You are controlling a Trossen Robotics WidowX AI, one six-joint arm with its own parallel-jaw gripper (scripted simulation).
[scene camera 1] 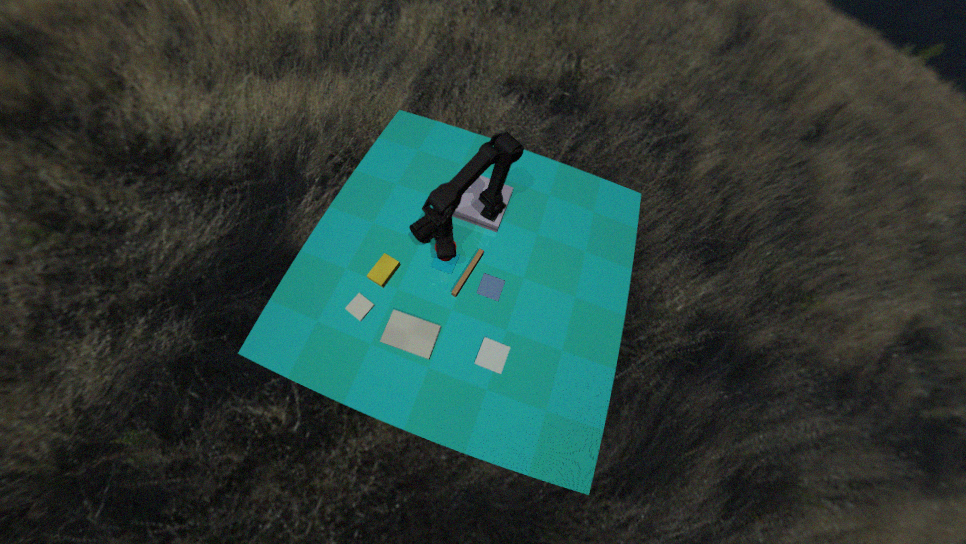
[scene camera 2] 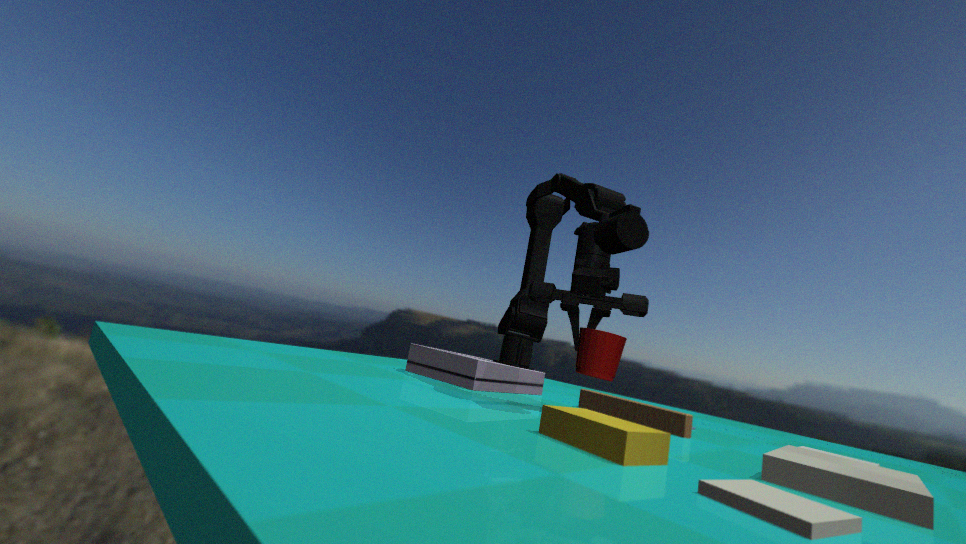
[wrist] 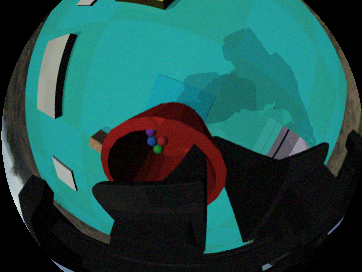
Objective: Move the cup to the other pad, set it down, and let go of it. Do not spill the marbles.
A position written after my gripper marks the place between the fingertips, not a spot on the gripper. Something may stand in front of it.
Observation:
In view: my gripper (scene camera 2: 579,351), a red cup (scene camera 2: 599,352), a yellow block (scene camera 2: 628,444), a cyan-blue pad (wrist: 165,89) and a wooden bar (scene camera 2: 679,424).
My gripper also shows in the wrist view (wrist: 207,143).

